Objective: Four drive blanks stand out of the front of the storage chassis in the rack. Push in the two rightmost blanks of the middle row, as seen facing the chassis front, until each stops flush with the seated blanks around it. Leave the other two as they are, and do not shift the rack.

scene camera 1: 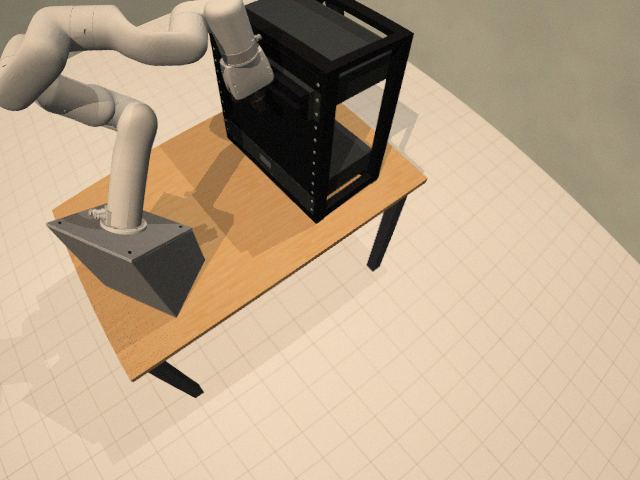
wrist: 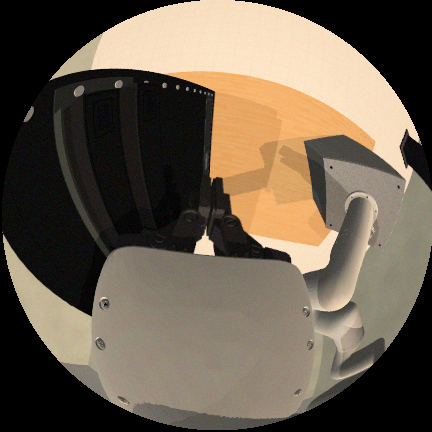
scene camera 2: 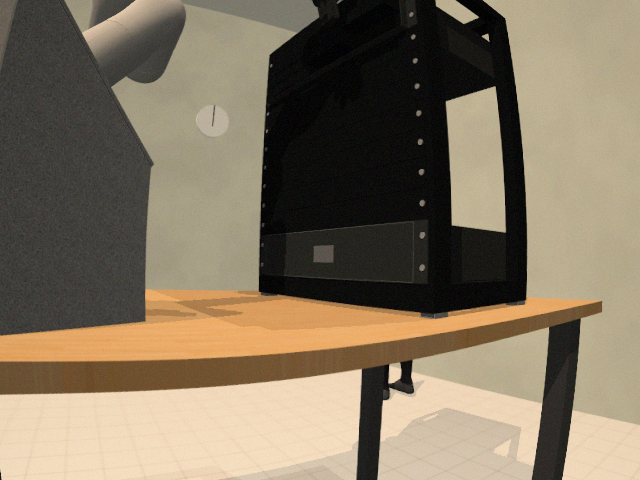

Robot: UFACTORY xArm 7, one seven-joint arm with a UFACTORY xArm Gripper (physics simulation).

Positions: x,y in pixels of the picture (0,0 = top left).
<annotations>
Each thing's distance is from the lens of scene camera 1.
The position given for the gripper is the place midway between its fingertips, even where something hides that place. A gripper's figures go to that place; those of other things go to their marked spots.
gripper [scene camera 1: 260,108]: 97 cm
black rack [scene camera 1: 319,61]: 89 cm
</annotations>
